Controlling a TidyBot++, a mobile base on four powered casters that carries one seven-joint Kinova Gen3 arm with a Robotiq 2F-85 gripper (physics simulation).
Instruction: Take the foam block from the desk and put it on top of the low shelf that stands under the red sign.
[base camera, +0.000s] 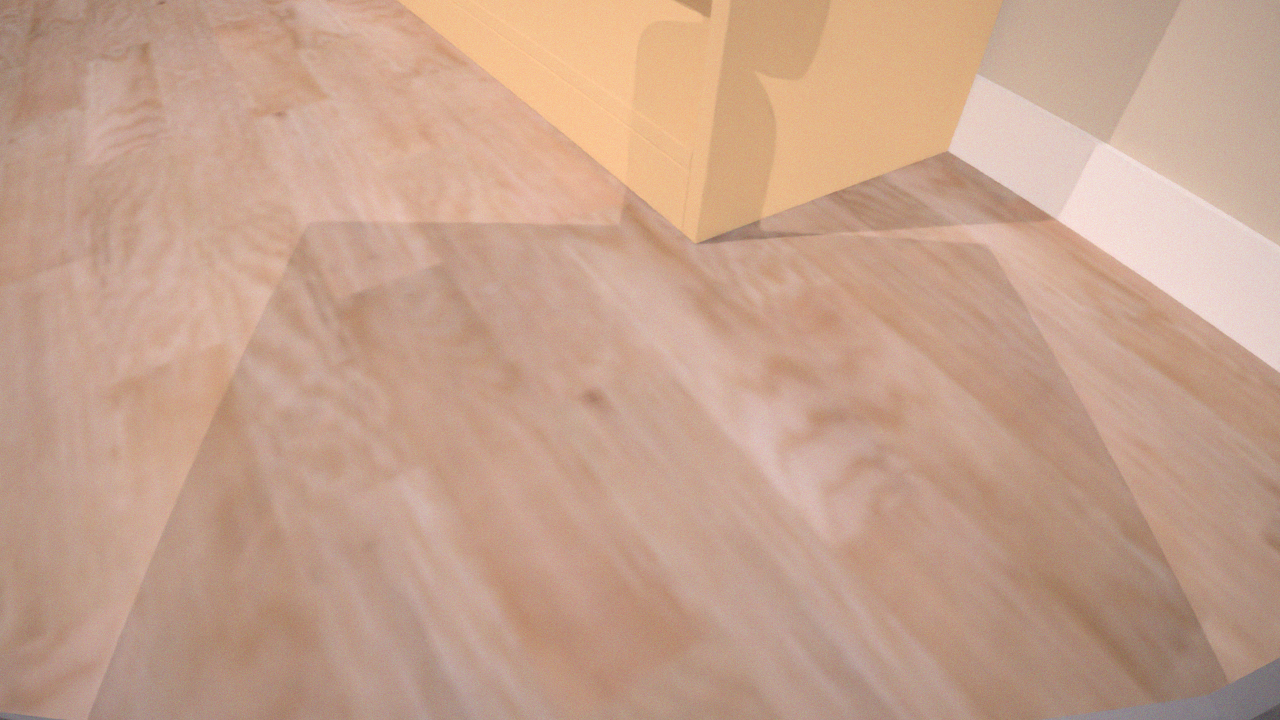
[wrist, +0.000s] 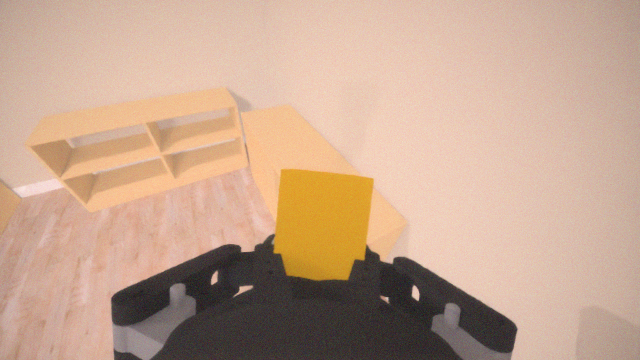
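Frame: origin at the arm's base, x left, y down, z back, level; centimetres.
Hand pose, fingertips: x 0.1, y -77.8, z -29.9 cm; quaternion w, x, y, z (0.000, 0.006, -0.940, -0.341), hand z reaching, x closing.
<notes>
Things, the pixels of their top centre, and the offset from my fingertips. "pt": a spot on its surface instead. Level surfaces: height alone.
- foam block at its top centre: (wrist: 325, 182) dx +0.0, dy -8.1, dz +1.6 cm
- low wooden shelf at its surface level: dy +56.5 cm
- corner at a spot on its surface: (base camera: 666, 116) pt dx -5.4, dy +109.6, dz -33.6 cm
- wooden floor at its surface level: dy +117.5 cm
The foam block (wrist: 325, 222) is yellow and sits between the fingertips in the wrist view. My gripper (wrist: 316, 243) is shut on it. Past the block, a low wooden shelf (wrist: 295, 135) stands against the wall; the block and the gripper hide part of its top. A low shelf's near corner (base camera: 666, 116) shows at the top of the base camera view. A second low shelf (wrist: 145, 107), with open compartments, stands at the left in the wrist view. The red sign does not show in either view, so I cannot tell which shelf stands under it.
A white baseboard (base camera: 1163, 232) and the wall (base camera: 1226, 116) are at the right in the base camera view, beside the shelf. The edge of another wooden piece (wrist: 6, 205) shows at the far left of the wrist view. Shadows lie on the wooden floor (base camera: 134, 358).
</notes>
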